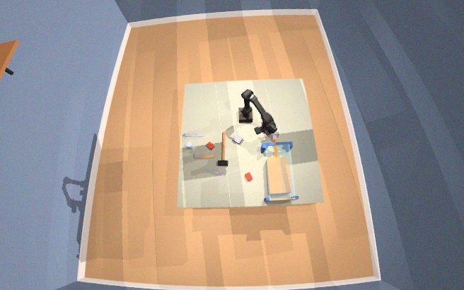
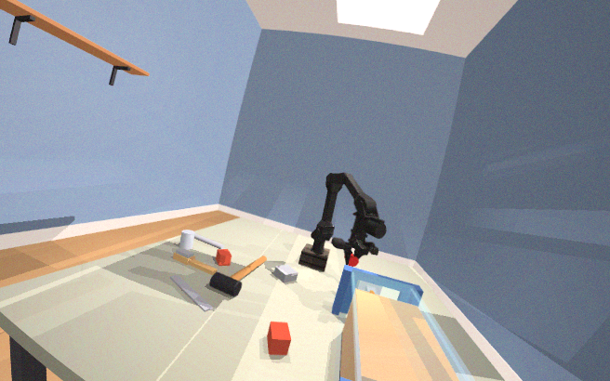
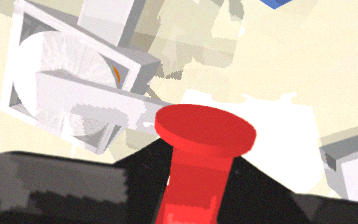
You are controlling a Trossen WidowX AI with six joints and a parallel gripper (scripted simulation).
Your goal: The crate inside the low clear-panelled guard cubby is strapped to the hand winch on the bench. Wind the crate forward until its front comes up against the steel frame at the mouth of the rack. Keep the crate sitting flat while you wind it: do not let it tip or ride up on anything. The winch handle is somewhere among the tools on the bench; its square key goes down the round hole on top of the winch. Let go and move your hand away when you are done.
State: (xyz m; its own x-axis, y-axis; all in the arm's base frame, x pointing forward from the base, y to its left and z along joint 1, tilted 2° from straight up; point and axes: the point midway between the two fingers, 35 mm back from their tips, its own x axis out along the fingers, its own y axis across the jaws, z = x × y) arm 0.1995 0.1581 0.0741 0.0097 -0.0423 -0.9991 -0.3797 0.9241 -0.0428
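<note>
The blue steel frame is 13 cm ahead of my gripper tip, 10 cm to the left of it and 1 cm below it. From my gripper tip the other things lie so: white hand winch 9 cm to the left, 8 cm below, 4 cm behind; then crank arm 4 cm to the left, 1 cm below, 1 cm behind; then red knob 2 cm above.
</note>
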